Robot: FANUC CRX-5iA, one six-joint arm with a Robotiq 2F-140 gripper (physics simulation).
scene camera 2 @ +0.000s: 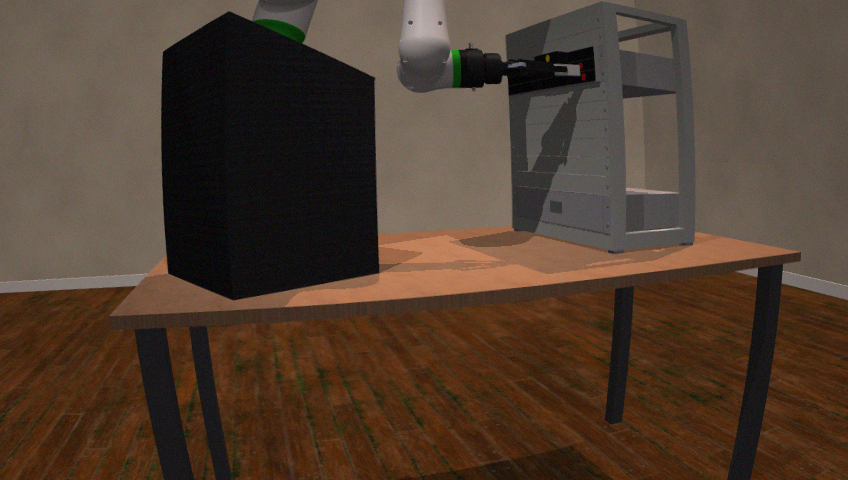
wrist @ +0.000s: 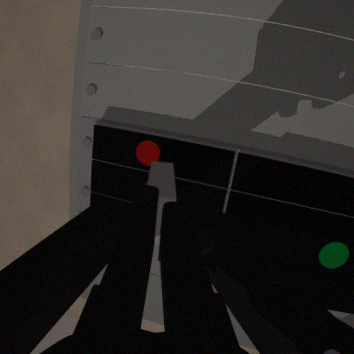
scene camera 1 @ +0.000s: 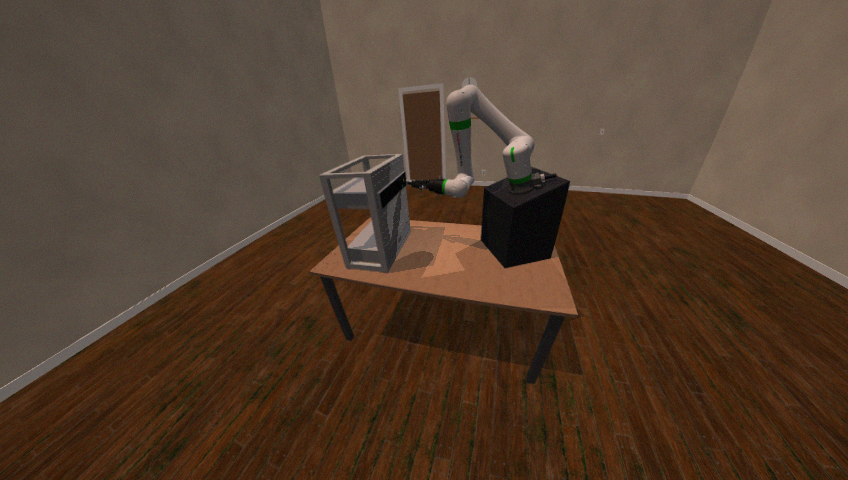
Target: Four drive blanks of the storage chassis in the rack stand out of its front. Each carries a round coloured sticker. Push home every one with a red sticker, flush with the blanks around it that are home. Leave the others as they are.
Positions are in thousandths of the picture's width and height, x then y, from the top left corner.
Labels:
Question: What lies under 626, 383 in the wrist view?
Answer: A grey rack.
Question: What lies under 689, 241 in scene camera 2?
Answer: A grey rack.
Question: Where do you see a grey rack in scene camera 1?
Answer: At 450, 501

